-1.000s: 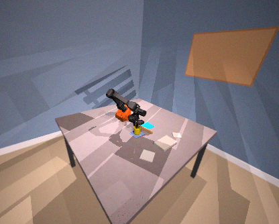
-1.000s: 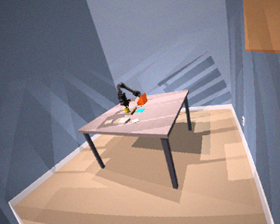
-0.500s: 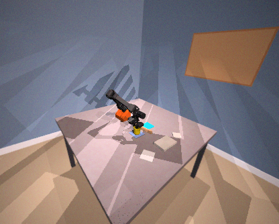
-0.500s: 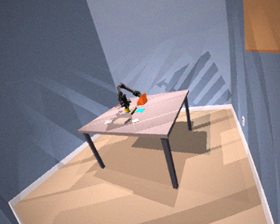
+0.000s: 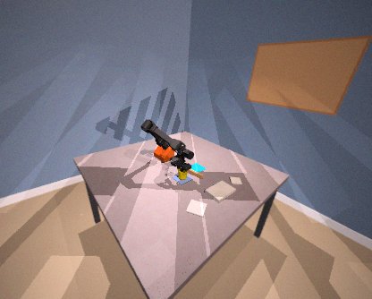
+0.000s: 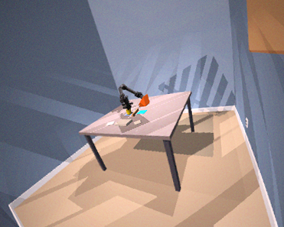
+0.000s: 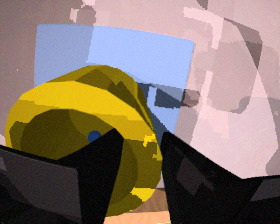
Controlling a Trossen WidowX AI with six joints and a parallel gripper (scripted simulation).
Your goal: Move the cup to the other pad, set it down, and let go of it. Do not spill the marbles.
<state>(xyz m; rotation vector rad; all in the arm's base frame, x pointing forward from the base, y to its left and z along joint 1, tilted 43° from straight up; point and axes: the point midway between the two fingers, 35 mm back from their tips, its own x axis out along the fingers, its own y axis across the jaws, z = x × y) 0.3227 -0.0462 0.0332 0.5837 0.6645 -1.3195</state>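
Right now my gripper tip is 40 mm above the light blue pad and 30 mm short of it. From my gripper tip the other things lie so: wooden bar: 100 mm to the left, 30 mm below; yellow cup: 30 mm ahead; cyan pad: 190 mm to the left, 40 mm below, 30 mm behind.
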